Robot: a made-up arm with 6 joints.
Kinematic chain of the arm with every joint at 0, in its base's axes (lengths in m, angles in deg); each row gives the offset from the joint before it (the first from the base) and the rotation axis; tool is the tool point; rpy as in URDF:
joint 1: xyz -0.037 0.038 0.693 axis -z
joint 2: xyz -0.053 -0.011 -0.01 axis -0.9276 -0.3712 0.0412
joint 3: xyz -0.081 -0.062 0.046 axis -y
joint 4: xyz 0 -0.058 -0.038 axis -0.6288 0.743 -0.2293
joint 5: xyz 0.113 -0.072 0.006 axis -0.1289 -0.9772 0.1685
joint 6: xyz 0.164 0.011 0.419 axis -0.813 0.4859 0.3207
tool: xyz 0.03 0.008 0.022 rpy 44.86 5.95 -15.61
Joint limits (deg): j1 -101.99..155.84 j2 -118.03..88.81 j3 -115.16..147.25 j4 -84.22..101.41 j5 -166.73..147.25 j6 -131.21..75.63
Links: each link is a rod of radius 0.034 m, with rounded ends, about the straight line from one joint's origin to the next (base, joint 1, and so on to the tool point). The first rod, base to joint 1, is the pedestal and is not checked.
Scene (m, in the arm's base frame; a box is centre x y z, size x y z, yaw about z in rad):
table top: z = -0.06
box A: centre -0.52 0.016 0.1 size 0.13 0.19 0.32 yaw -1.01
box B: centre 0.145 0.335 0 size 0.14 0.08 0.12 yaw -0.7
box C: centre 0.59 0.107 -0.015 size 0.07 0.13 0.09 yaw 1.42
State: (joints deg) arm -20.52 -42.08 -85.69 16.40 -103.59 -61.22
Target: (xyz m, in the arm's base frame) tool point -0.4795 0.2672 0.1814
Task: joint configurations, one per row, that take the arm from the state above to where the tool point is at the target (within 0.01 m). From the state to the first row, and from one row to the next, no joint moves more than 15 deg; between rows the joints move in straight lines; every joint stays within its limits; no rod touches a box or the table.
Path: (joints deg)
1: -7.12 -51.49 -94.43 17.94 -99.07 -56.27
2: 6.27 -60.90 -103.16 19.47 -94.55 -51.33
3: 11.27 -59.76 -88.99 18.50 -93.24 -54.30
4: 16.27 -58.61 -74.82 17.53 -91.93 -57.27

